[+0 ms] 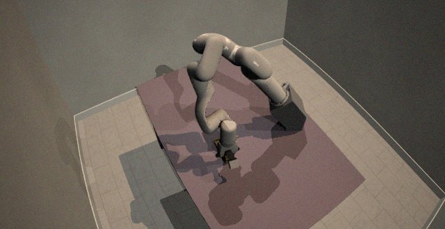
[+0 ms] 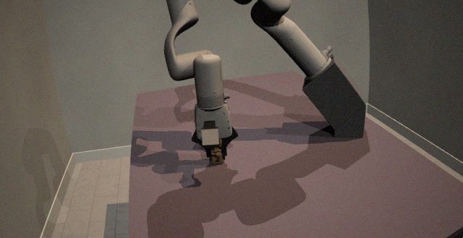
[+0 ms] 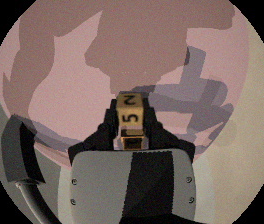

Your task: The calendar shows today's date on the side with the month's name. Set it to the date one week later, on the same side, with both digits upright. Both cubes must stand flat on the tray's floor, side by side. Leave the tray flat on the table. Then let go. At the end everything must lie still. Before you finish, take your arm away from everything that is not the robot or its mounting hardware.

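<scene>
The yellow digit cube is 1 cm below my hand. From my hand the other things lie so: tray: 10 cm to the right, 4 cm behind, 2 cm below.
</scene>
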